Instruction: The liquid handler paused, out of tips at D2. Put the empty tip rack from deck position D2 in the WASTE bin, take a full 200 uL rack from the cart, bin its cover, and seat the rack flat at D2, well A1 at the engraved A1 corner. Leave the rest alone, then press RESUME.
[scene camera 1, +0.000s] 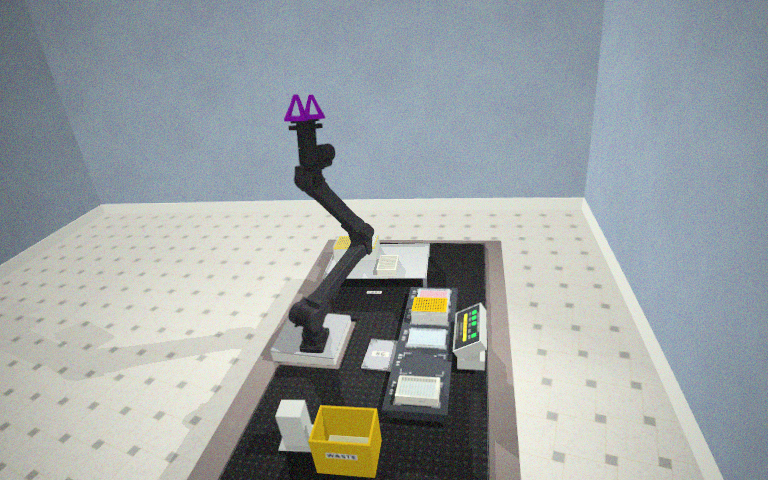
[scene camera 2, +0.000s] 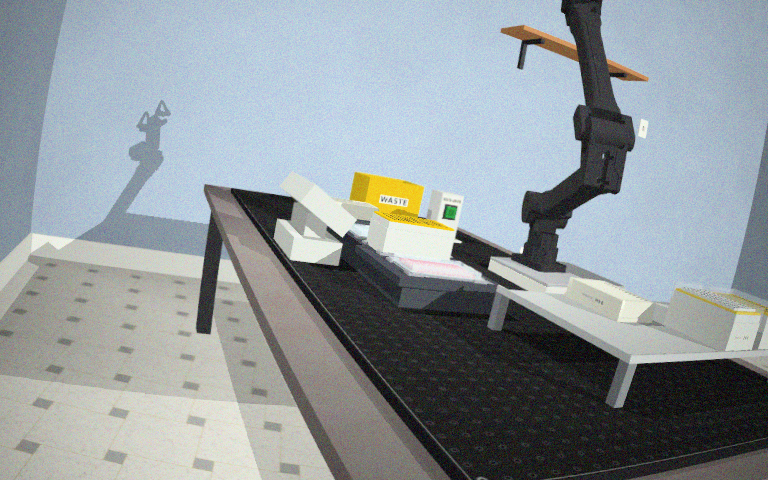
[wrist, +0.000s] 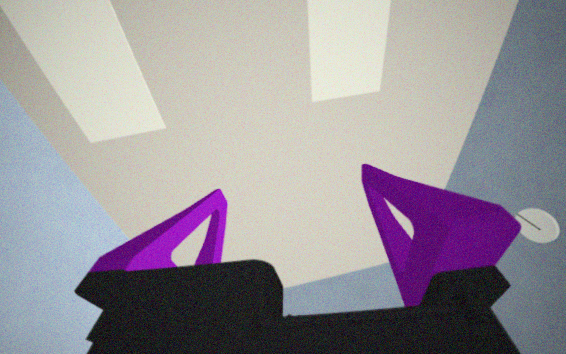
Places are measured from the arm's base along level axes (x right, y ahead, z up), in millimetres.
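Where they show: gripper, between the fingertips: (scene camera 1: 303, 94) (wrist: 289, 184); arm's base, origin of its link: (scene camera 1: 315, 341) (scene camera 2: 537, 265).
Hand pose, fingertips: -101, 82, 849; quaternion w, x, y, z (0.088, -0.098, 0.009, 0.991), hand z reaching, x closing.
Each offset is from my fingertips to the centre of the thing, as dx, dy, dz. "spot": to the spot under its first point.
My gripper (scene camera 1: 303, 97) (wrist: 289, 184) is open and empty, pointing up high above the table; it is out of frame in scene camera 2. The yellow WASTE bin {+546, +124, -812} (scene camera 1: 345, 459) (scene camera 2: 368, 189) has a pale thing {+546, +124, -861} (scene camera 1: 348, 439) inside. On the dark deck, a bare place (scene camera 1: 423, 363) with corner marks lies between a cream rack {+356, +306, -816} (scene camera 1: 417, 390) and a pale-blue plate {+109, +325, -825} (scene camera 1: 427, 337). A yellow-topped rack {-15, +334, -802} (scene camera 1: 429, 314) (scene camera 2: 408, 237) stands beyond that plate. Position labels are too small to read. The cart {-411, +92, -846} (scene camera 1: 416, 270) (scene camera 2: 600, 339) holds yellow-topped boxes (scene camera 1: 342, 243) (scene camera 2: 710, 319). A green button {spot: +457, -35, -796} (scene camera 2: 450, 211) is on a white box.
A cream box {-343, +144, -803} (scene camera 1: 387, 263) (scene camera 2: 608, 300) is also on the cart. A pink plate {-139, +344, -825} (scene camera 1: 433, 293) (scene camera 2: 436, 268) is at the deck's end. A tilted screen {spot: +137, +473, -759} (scene camera 1: 470, 328) stands beside the deck. A flat grey plate {+140, +162, -872} (scene camera 1: 378, 362) lies between the deck and the arm base (scene camera 1: 283, 355).
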